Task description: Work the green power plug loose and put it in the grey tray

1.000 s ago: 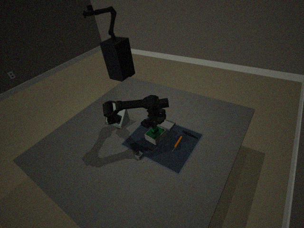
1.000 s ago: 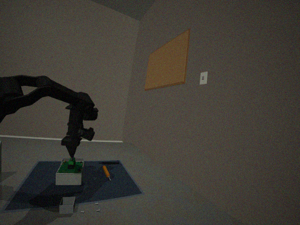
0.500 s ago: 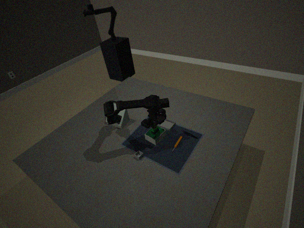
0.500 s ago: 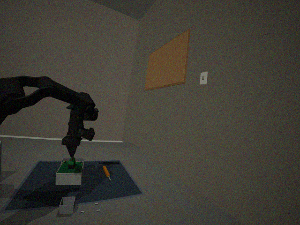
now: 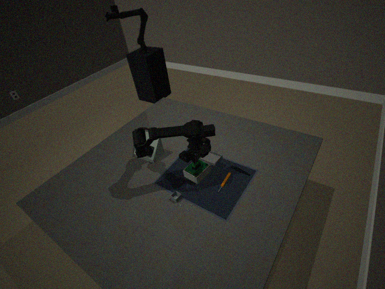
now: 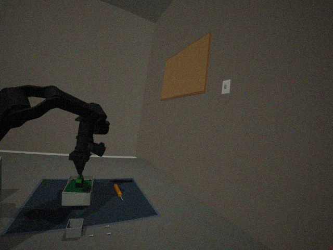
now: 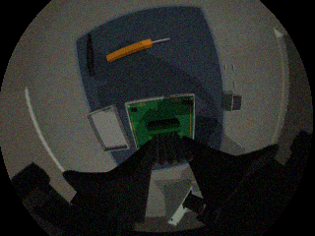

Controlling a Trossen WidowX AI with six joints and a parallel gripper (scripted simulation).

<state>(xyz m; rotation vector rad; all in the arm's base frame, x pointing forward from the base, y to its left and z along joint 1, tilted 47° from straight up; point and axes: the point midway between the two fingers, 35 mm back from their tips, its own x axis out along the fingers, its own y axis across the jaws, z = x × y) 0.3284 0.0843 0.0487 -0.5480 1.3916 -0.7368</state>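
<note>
Right now the green power plug is 2 cm below my gripper tip. Round my gripper tip: blue mat 5 cm ahead, 10 cm below.
</note>
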